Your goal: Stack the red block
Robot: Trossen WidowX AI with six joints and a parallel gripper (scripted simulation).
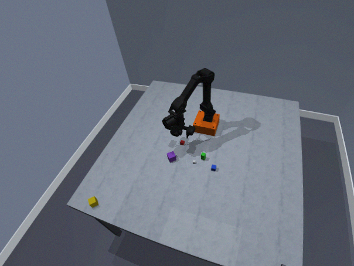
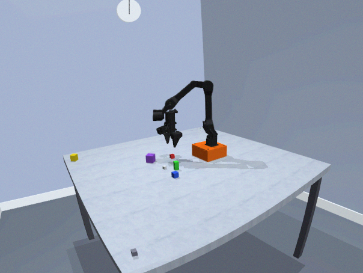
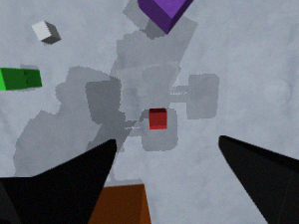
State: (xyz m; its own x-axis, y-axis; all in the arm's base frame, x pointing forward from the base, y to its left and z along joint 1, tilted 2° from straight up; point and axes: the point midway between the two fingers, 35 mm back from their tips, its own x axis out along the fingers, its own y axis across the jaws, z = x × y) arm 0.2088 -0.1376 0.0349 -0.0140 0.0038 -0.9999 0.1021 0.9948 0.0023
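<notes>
Now: gripper tip 10 mm to the right of the red block and 70 mm above it. From my gripper tip the other things lie so: purple cube: 130 mm ahead, 20 mm to the right, 60 mm below; then white cube: 130 mm ahead, 120 mm to the left, 70 mm below; then green block: 80 mm ahead, 170 mm to the left, 40 mm below.
</notes>
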